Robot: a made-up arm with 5 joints.
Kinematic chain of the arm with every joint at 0, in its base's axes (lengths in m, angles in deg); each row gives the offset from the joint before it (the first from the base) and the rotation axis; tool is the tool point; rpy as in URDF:
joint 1: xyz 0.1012 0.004 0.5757 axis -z
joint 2: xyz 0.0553 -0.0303 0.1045 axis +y
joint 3: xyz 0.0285 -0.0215 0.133 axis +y
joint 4: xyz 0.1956 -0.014 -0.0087 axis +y
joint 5: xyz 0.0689 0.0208 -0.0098 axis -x
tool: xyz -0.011 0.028 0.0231 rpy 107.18 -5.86 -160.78
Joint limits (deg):
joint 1: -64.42..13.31
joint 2: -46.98..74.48
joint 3: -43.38..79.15
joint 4: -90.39..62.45
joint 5: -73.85..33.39
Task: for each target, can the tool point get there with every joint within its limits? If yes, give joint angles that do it. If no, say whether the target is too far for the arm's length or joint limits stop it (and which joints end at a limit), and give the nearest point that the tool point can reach.
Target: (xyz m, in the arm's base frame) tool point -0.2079 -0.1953 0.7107
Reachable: no: joint limits stop it (at a limit: joint 1, joint 2, joint 3, joint 4, joint 5) | nearest point 0.0402 -0.0426 0.6243 | short by 0.304 m
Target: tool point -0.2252 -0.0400 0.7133
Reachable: no: joint limits stop it (at a limit: joint 1, joint 2, joint 3, joint 4, joint 5) | nearest point 0.0402 -0.0426 0.6243 | short by 0.280 m
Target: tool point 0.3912 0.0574 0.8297
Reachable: yes | joints -12.81 -16.55 5.53 31.62 14.04
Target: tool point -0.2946 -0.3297 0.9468
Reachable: no: too far | nearest point 0.0267 -0.0588 0.9810 | short by 0.422 m
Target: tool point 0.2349 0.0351 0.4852
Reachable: yes | joints -18.41 59.51 48.41 -32.21 12.43
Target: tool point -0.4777 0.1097 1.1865
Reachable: no: too far | nearest point 0.0182 -0.0205 1.0083 | short by 0.543 m
